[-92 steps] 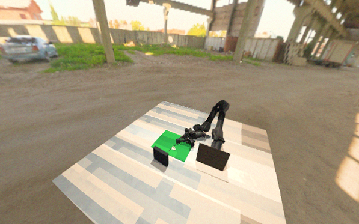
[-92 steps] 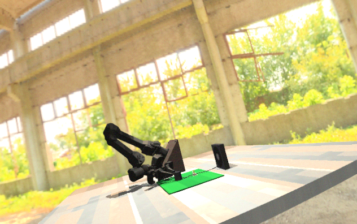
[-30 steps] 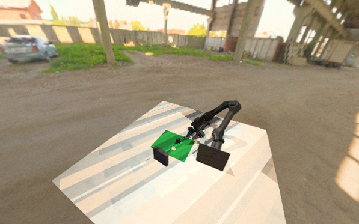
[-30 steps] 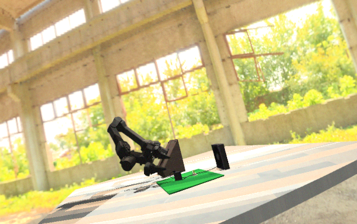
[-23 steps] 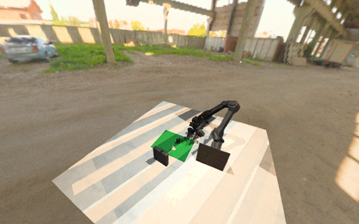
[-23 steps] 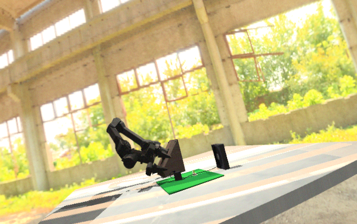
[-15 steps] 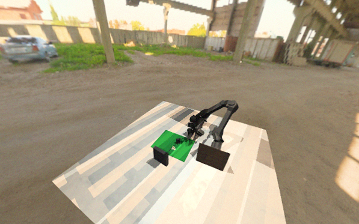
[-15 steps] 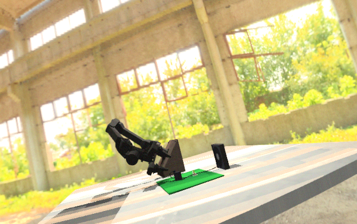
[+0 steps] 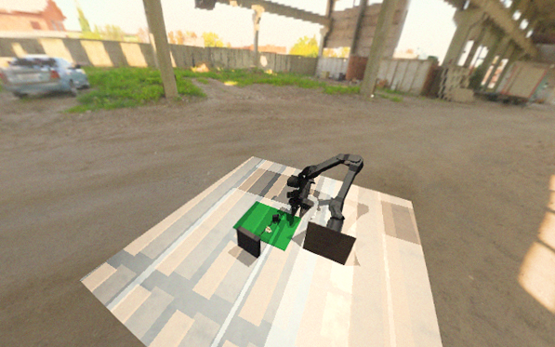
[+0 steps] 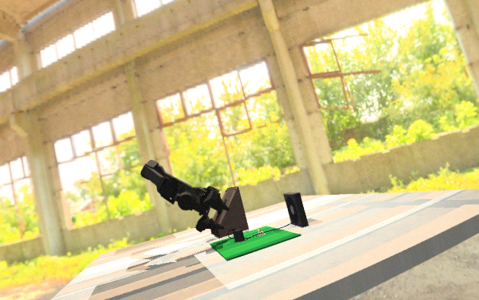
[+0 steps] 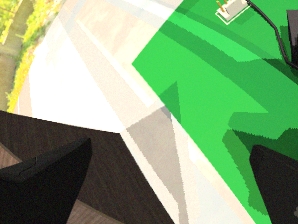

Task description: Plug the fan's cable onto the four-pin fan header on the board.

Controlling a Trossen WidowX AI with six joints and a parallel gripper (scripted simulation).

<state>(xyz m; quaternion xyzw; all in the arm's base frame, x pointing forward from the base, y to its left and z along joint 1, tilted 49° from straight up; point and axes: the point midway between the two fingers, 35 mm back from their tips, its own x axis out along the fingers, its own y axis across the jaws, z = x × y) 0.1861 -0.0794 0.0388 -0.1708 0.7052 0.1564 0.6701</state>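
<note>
My gripper tip is now 110 mm short of the dark plug, 60 mm above it and 10 mm to the left of it. Round my gripper tip: black fan 200 mm to the left, 160 mm ahead, 20 mm below; then green board 140 mm ahead, 90 mm below, 20 mm to the left.
</note>
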